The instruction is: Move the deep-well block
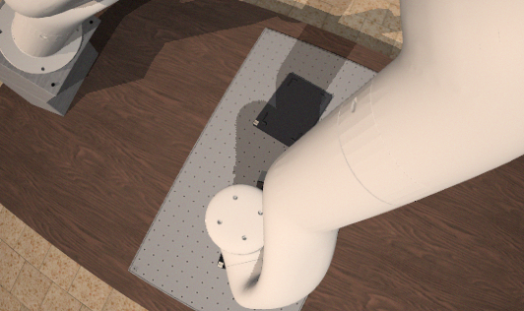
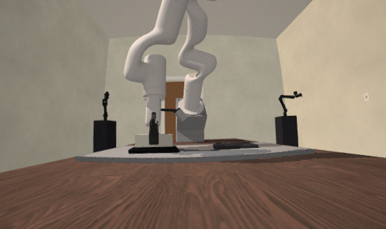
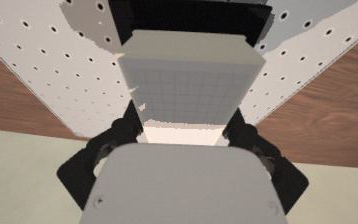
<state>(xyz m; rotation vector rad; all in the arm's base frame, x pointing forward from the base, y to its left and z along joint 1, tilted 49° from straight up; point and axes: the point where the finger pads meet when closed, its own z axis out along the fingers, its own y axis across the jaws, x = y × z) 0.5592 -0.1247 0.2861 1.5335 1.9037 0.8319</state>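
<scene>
Now: the cream 96-well deep-well block right at my hand. Also, from my hand: plate nest N1 (29 cm to the left, 9 cm behind, 3 cm below); black plate nest N2 (3 cm below).
</scene>
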